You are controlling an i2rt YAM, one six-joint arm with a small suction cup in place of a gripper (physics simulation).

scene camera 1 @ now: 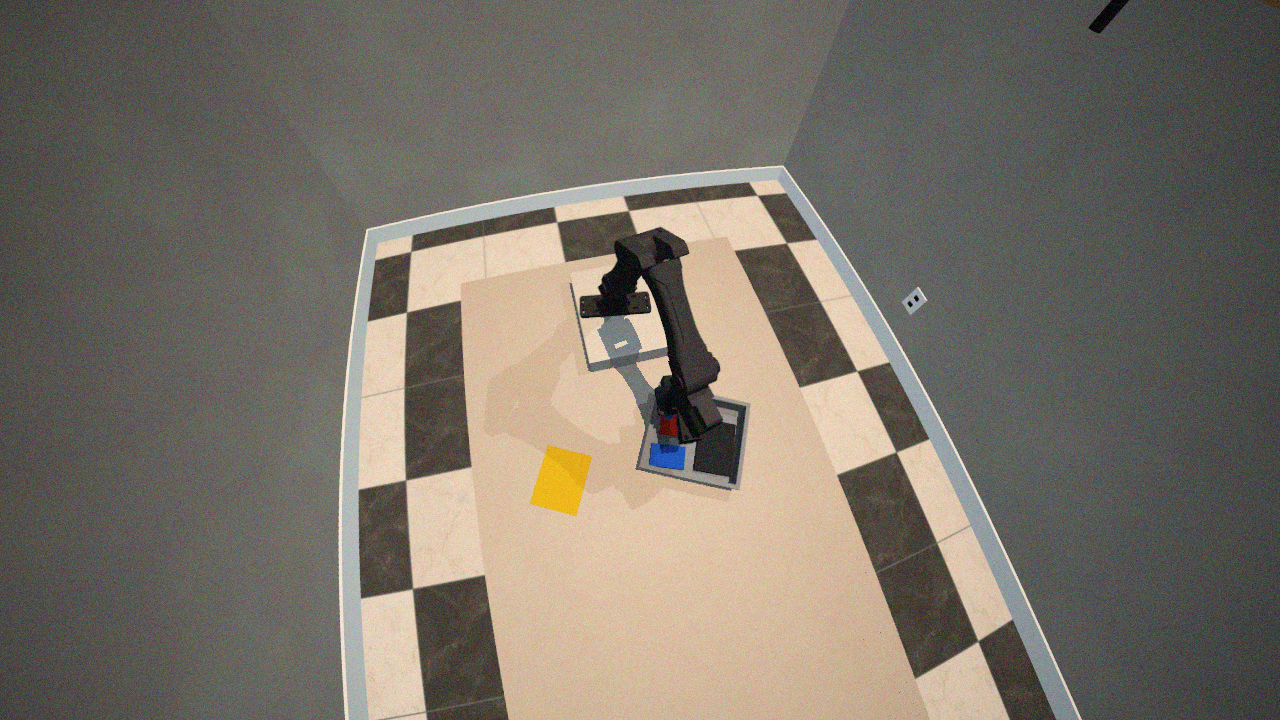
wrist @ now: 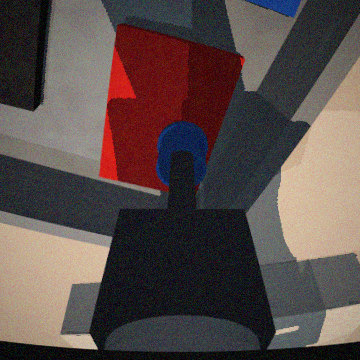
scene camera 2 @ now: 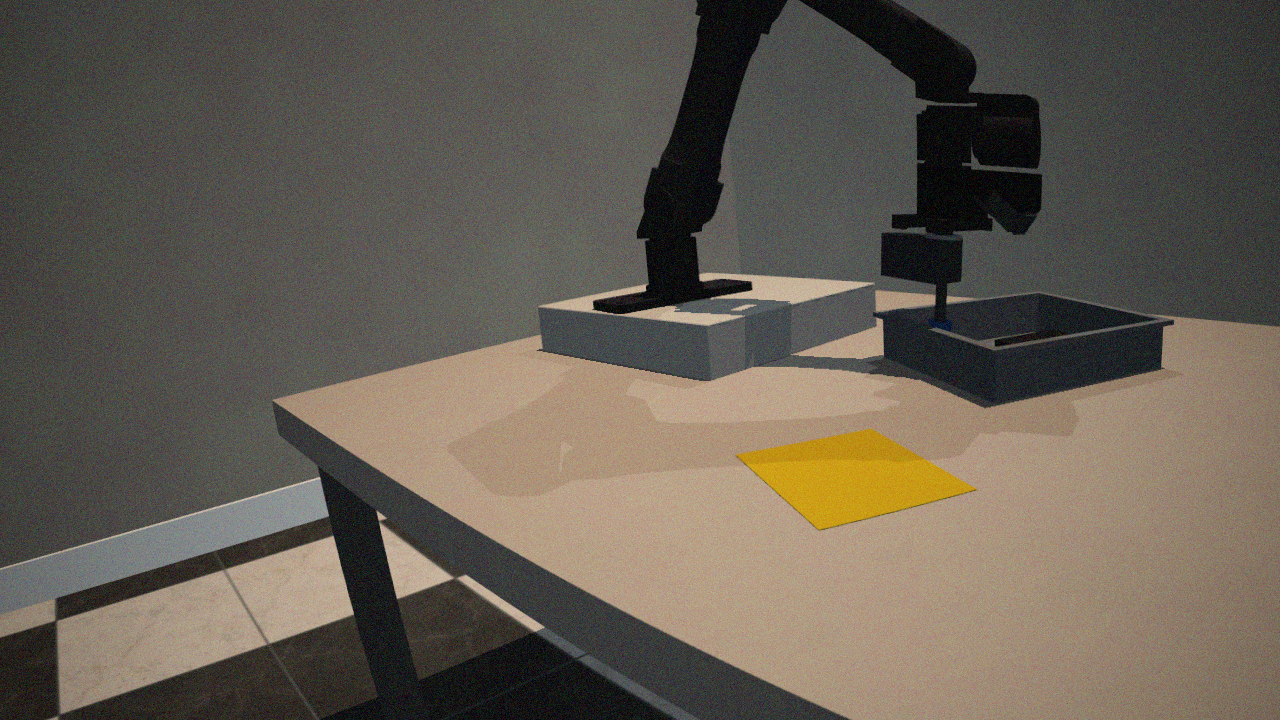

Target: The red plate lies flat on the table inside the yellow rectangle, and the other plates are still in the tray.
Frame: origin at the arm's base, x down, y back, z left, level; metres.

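Seen in the pictures: hand, its tool point: (wrist: 181, 136); arm's base, origin of its link: (scene camera 1: 615, 305) (scene camera 2: 675, 298).
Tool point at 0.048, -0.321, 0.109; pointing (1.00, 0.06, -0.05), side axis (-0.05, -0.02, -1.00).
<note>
Offsets run from my tool point to a thing's top centre, as dx, dy, dz. "spot": to the spot under its first point.
The red plate {-0.013, -0.012, +0.011} (wrist: 150, 89) (scene camera 1: 666, 423) lies low in the grey tray {-0.040, -0.070, +0.060} (wrist: 53, 193) (scene camera 1: 689, 477) (scene camera 2: 1056, 357), near the tray's corner. My blue suction cup (wrist: 182, 143) (scene camera 2: 937, 322) reaches down behind the tray's near wall and sits on the red plate close to its near edge. A blue plate {-0.003, -0.108, -0.017} (scene camera 1: 666, 456) (wrist: 278, 5) and a dark plate {-0.004, -0.099, +0.109} (wrist: 18, 53) (scene camera 2: 1020, 337) also lie in the tray. The yellow rectangle {spot: +0.009, -0.139, -0.287} (scene camera 1: 560, 480) (scene camera 2: 855, 477) is on the table to the tray's left, with nothing on it.
The arm stands on a pale base block (scene camera 1: 595, 345) (scene camera 2: 697, 340) behind the tray. The tray walls rise around the plates. The table's edge runs along the front left in scene camera 2.
</note>
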